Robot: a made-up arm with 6 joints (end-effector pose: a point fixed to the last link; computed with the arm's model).
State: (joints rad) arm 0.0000 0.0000 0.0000 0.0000 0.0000 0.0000
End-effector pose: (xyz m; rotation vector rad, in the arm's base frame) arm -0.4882 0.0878 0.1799 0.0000 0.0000 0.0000
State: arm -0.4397 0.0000 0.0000 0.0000 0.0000 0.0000
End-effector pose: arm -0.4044 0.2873 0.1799 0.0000 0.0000 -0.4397
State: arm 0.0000 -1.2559 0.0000 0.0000 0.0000 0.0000
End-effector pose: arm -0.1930 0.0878 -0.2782 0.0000 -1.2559 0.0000
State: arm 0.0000 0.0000 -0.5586 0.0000 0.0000 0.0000
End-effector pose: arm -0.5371 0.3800 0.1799 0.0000 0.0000 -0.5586
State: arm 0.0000 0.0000 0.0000 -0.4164 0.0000 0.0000
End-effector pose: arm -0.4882 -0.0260 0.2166 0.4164 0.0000 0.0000
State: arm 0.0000 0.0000 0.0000 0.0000 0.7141 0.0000
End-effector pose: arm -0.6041 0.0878 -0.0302 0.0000 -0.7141 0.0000
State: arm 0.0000 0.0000 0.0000 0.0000 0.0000 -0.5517
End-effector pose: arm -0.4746 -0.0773 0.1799 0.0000 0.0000 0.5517
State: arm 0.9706 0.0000 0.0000 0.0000 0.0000 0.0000
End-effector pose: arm -0.3482 -0.3533 0.1799 0.0000 0.0000 0.9706
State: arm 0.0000 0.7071 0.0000 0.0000 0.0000 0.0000
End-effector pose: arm -0.3605 0.0878 0.4746 0.0000 0.7071 0.0000
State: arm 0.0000 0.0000 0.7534 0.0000 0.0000 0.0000
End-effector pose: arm -0.1987 -0.1814 0.1799 0.0000 0.0000 0.7534
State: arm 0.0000 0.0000 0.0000 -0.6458 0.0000 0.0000
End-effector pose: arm -0.4882 -0.0922 0.2159 0.6458 0.0000 0.0000
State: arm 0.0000 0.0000 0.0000 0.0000 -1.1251 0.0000
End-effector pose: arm -0.1261 0.0878 0.2336 0.0000 1.1251 0.0000
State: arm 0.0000 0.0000 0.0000 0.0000 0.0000 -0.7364
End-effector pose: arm -0.4502 -0.1278 0.1799 0.0000 0.0000 0.7364
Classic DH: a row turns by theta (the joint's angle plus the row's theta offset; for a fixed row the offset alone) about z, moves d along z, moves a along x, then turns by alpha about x. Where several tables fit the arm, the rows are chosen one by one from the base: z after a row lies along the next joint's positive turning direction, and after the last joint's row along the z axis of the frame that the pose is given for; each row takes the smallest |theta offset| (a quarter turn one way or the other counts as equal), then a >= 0, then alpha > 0; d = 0 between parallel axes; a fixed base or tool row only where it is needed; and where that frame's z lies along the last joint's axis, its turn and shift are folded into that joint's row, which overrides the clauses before.
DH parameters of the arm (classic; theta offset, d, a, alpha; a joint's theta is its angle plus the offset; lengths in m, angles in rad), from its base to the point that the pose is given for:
joint 1: 0 0.1542 -0.0251 -1.5708
joint 2: 0 0.3191 0.0219 1.5708
joint 3: -1.5708 -0.2252 0.3751 1.5708
joint 4: -1.5708 0.2614 0.0094 -1.5708
joint 5: 1.5708 -0.0853 0.0748 1.5708
joint 6: 0.1936 0 -0.3041 3.1416
tool (fixed): 0.1936 0.2603 0 0

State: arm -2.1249 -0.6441 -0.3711 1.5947 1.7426 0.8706
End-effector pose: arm 0.1225 0.1448 -0.6848 -2.3713 -0.2300 -0.9526
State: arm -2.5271 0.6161 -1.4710 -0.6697 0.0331 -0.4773
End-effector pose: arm 0.8367 -0.3291 0.4443 0.0222 0.0824 2.7404
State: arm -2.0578 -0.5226 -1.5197 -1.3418 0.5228 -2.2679
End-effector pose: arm 0.6528 0.2055 -0.4897 -2.0750 -0.0226 -1.3250
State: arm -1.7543 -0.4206 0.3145 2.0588 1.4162 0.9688
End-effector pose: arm -0.3536 0.1501 -0.4634 -2.0193 -0.4317 -0.2393
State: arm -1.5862 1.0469 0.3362 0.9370 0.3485 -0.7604
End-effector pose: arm -0.1147 0.2673 0.4508 0.2389 0.6429 0.0504
